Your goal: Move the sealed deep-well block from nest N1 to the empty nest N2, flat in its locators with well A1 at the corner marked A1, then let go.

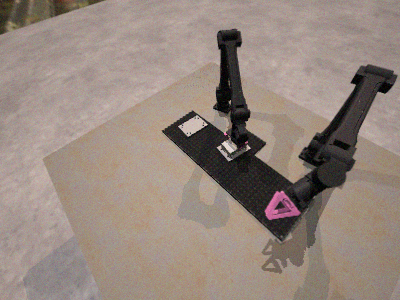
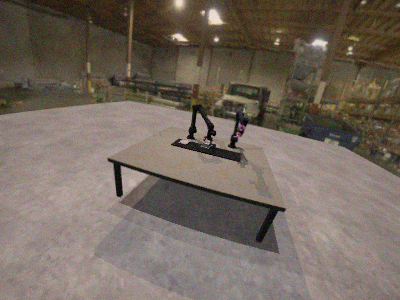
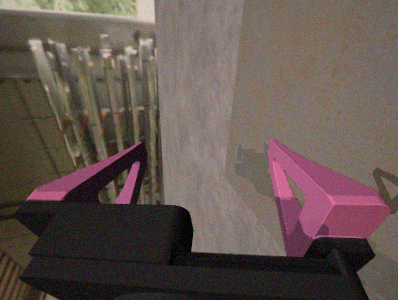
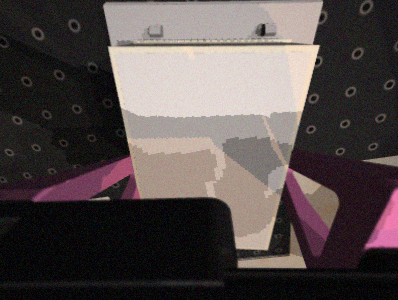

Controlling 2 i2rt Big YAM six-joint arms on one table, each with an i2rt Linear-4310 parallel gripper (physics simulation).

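Frame: origin at the left arm's base, x down, y ahead, z right, level; centimetres.
Where they show: left gripper, fingertip midpoint: [image 1: 266, 215] [image 2: 238, 134] [image 3: 205, 147]; right gripper, fingertip midpoint: [image 1: 234, 145] [image 4: 208, 157]; left arm's base, link origin: [image 1: 311, 157] [image 2: 231, 146]; right arm's base, link origin: [image 1: 222, 107] [image 2: 190, 138].
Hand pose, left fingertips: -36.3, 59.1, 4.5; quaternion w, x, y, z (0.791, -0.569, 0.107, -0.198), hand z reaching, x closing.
Things, the pixels of their top centre, and the offset from my left fingertips, as dx, dy, dz. "pt": a spot on its surface instead. Level surfaces: height alone.
- sealed deep-well block, top centre: [image 4: 210, 176] [image 1: 234, 142] +28.9, -35.8, +33.2
- nest N1, surface spot: [image 1: 224, 151] pt +33.2, -29.9, +35.8
- black perforated board, surface height: dx +35.0
- empty nest N2, top centre: [image 1: 192, 124] [image 2: 184, 141] +32.8, -34.1, +65.3
- tan table, surface height: dx +36.3
The sealed deep-well block [image 1: 231, 147] [image 4: 208, 84], a pale box with a shiny seal on top, sits at nest N1 [image 1: 222, 151] [image 4: 205, 17] in the middle of the black perforated board [image 1: 255, 184] [image 4: 47, 96]. My right gripper [image 1: 238, 142] [image 2: 208, 139] [image 4: 208, 157] reaches down from above and is shut on the block, one pink finger on each side. The empty nest N2 [image 1: 192, 125] [image 2: 184, 141], a grey plate, lies at the board's far left end. My left gripper [image 1: 281, 206] [image 2: 239, 130] [image 3: 205, 147] is open and empty, hovering over the board's near right end.
The board lies on a tan table [image 1: 129, 193] [image 2: 193, 174]. The right arm's base [image 1: 222, 106] stands behind the board and the left arm's base [image 1: 310, 155] to its right. Concrete floor surrounds the table.
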